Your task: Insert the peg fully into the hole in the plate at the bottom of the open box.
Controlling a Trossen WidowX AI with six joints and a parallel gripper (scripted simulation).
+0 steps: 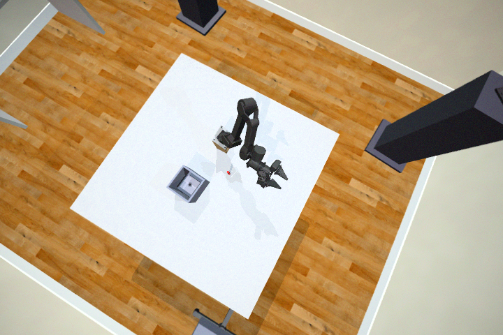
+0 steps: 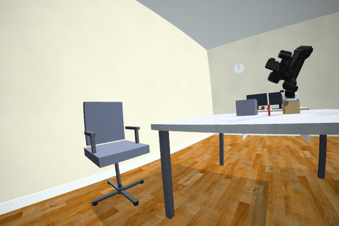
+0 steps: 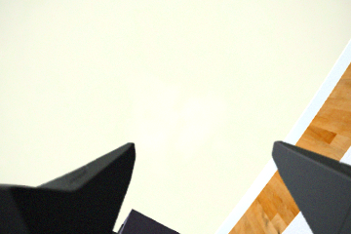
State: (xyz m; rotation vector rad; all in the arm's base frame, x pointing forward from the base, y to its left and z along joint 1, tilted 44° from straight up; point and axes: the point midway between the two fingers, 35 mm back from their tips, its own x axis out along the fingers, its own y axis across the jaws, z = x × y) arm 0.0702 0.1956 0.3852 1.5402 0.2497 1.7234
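My gripper is now 10 cm short of the red peg, 27 cm to the left of it and 25 cm above it. Round my hand: pale plate: 29 cm ahead, 42 cm to the right, 25 cm below.
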